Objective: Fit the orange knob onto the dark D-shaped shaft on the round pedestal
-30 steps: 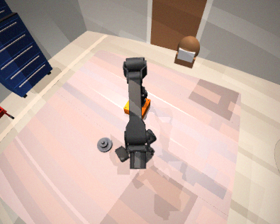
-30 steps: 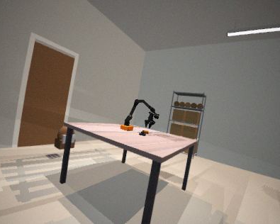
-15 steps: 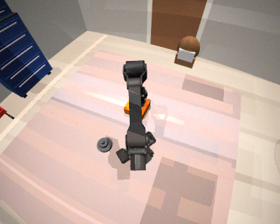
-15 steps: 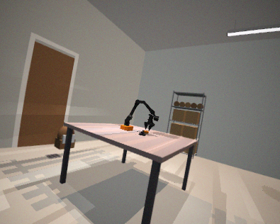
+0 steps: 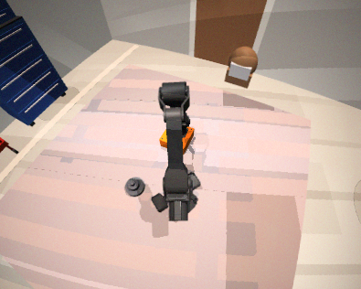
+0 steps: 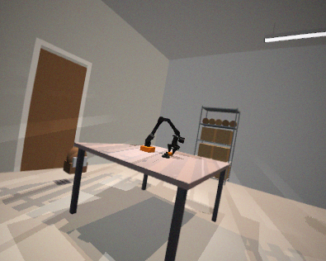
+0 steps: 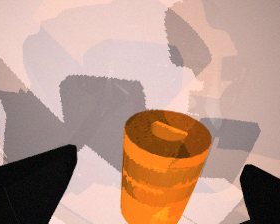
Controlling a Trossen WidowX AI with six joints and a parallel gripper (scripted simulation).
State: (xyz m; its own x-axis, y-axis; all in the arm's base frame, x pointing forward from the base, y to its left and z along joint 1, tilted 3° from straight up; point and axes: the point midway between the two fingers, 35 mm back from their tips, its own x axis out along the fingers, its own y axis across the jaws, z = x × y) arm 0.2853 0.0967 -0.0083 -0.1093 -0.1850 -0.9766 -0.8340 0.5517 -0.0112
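Now: gripper tip 10 mm past the orange knob and 10 mm to the left of it. Round my gripper tip: round pedestal 30 mm ahead, 180 mm to the right, 10 mm above.
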